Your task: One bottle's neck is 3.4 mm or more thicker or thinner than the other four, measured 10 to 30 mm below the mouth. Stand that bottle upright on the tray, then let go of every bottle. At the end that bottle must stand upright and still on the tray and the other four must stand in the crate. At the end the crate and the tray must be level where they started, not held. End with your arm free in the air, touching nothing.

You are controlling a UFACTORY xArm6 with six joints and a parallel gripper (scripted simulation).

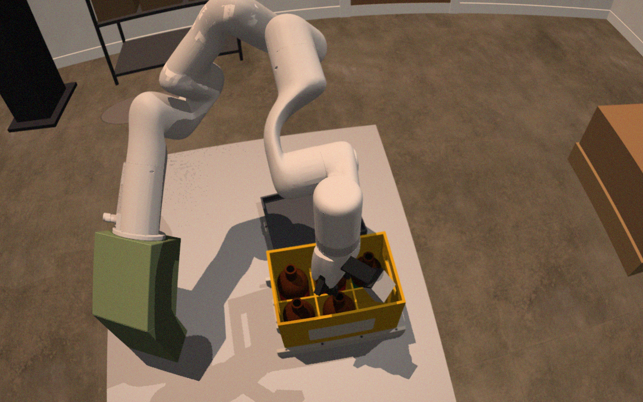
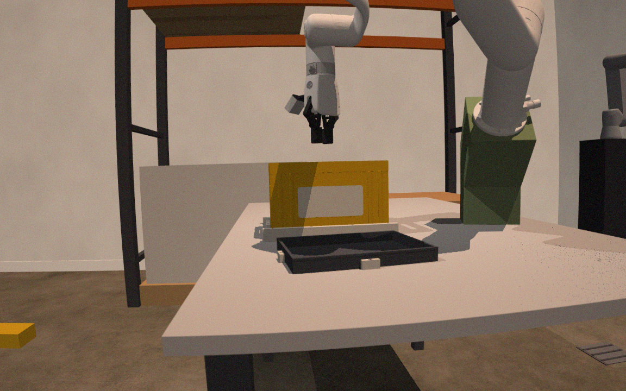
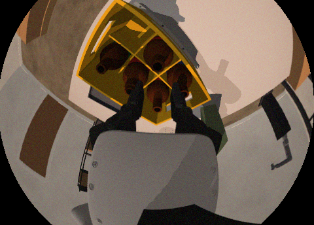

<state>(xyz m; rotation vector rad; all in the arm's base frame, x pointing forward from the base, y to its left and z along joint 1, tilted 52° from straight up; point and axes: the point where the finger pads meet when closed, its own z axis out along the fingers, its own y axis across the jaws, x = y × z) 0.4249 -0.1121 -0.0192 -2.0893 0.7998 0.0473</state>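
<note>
Right now my hand is 4 cm to the right of the yellow crate and 16 cm above it. From my hand the other things lie so: glass bottle 1 cm behind, 9 cm to the left, 16 cm below; then dark tray 6 cm behind, 31 cm to the left, 23 cm below.
</note>
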